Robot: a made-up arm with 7 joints. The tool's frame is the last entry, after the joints.
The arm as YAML. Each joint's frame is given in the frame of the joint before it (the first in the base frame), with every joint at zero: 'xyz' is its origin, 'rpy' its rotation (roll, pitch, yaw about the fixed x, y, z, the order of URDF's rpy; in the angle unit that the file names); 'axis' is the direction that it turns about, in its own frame. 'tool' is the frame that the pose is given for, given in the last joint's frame.
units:
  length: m
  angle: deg
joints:
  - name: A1
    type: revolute
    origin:
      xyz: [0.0, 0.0, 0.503]
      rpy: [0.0, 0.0, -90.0]
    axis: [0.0, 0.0, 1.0]
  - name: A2
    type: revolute
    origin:
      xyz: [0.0, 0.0, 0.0]
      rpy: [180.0, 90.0, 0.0]
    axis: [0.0, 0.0, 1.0]
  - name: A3
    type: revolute
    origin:
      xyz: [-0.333, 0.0, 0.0]
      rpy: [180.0, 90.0, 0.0]
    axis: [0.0, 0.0, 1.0]
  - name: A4
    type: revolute
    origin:
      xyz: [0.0, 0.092, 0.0]
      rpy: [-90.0, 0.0, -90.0]
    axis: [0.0, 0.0, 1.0]
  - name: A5
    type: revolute
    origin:
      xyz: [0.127, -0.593, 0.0]
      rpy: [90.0, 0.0, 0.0]
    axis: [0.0, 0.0, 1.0]
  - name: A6
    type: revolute
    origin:
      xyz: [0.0, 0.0, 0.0]
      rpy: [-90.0, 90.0, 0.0]
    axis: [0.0, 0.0, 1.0]
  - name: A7
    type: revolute
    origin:
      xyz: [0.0, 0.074, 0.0]
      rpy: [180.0, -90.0, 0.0]
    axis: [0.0, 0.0, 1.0]
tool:
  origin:
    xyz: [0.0, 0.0, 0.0]
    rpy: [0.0, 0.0, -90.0]
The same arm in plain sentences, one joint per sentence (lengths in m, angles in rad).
The arm has seven revolute joints in a row. What follows holds with every joint at zero, and every direction is one of the base frame's.
Joint 1 is mounted 0.503 m along +z from the base frame's origin and rotates about +z.
Joint 2 is mounted at the same point as joint 1 and rotates about +y.
Joint 3 is mounted 0.333 m along +z from joint 2 and rotates about +z.
Joint 4 is mounted 0.092 m along +x from joint 3 and rotates about -y.
Joint 5 is mounted 0.127 m along -x and 0.593 m along +z from joint 4 and rotates about +z.
Joint 6 is mounted at the same point as joint 5 and rotates about -y.
Joint 7 is mounted 0.074 m along +x from joint 6 and rotates about -z.
The tool frame, which is the frame that the pose is given for, is mounted at the same point as joint 7; its axes are the base frame's turned by roll 3.1416, pitch 0 and yaw 0 rad (as in URDF: about the fixed x, then y, then z).

